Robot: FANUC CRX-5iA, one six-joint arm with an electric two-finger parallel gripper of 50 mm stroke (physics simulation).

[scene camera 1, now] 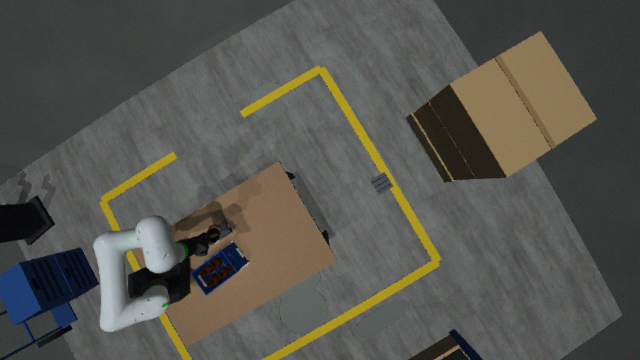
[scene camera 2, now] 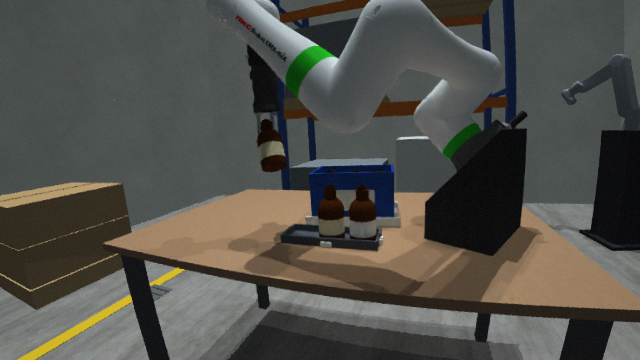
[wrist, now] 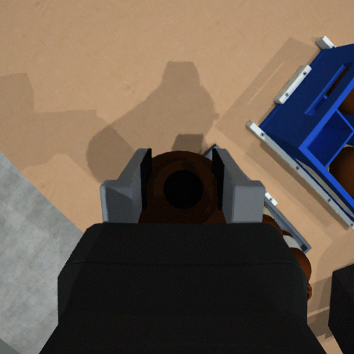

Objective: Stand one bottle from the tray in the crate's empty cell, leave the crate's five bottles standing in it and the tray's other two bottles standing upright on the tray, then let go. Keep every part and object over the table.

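My gripper is shut on the neck of a brown bottle with a cream label. The bottle hangs high above the table, slightly tilted in scene camera 2, left of the crate. The dark tray holds two upright bottles, one with a cream label and one with a white label; the gripper partly hides them in the wrist view. The blue crate stands behind the tray, with brown bottles inside. An empty cell shows at its near corner in the wrist view.
The wooden table carries the tray, the crate and the arm's black pedestal. Pale fixture strips run along the crate's base. Cardboard boxes stand on the floor beyond the table.
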